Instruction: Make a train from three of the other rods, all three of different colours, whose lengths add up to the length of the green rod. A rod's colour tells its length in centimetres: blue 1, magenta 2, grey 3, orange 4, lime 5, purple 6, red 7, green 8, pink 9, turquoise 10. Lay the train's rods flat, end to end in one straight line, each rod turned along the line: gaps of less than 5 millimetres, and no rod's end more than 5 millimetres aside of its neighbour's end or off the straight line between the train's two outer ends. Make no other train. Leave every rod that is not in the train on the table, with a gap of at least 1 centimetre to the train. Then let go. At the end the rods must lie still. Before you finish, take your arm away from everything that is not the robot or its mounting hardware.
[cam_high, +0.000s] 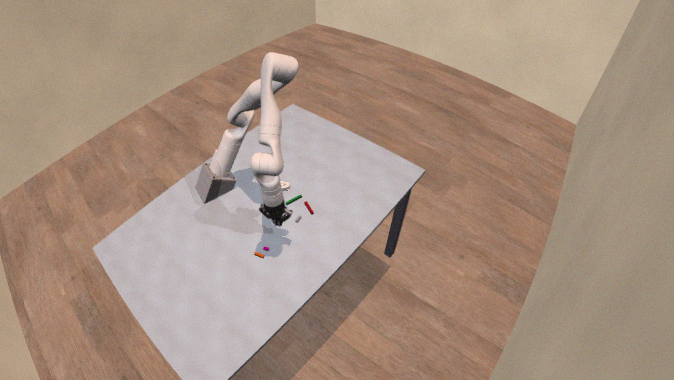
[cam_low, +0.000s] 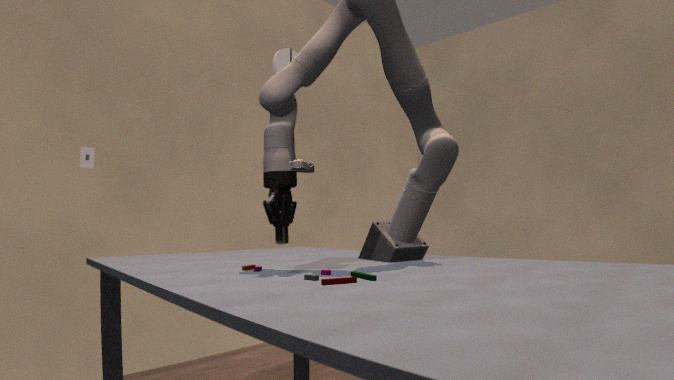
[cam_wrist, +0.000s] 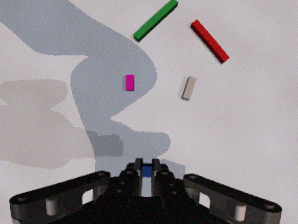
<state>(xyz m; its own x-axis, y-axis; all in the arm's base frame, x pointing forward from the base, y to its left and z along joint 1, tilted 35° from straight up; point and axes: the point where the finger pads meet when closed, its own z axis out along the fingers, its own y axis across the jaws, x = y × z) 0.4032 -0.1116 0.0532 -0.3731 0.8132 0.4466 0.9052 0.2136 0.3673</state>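
Right now my hand is 10 mm past the orange rod, 130 mm to the left of it and 80 mm above it. The rest, counted from my hand: grey rod (10 mm ahead, 100 mm to the left, 80 mm below); then red rod (10 mm ahead, 180 mm to the left, 80 mm below); then blue rod (10 mm below).
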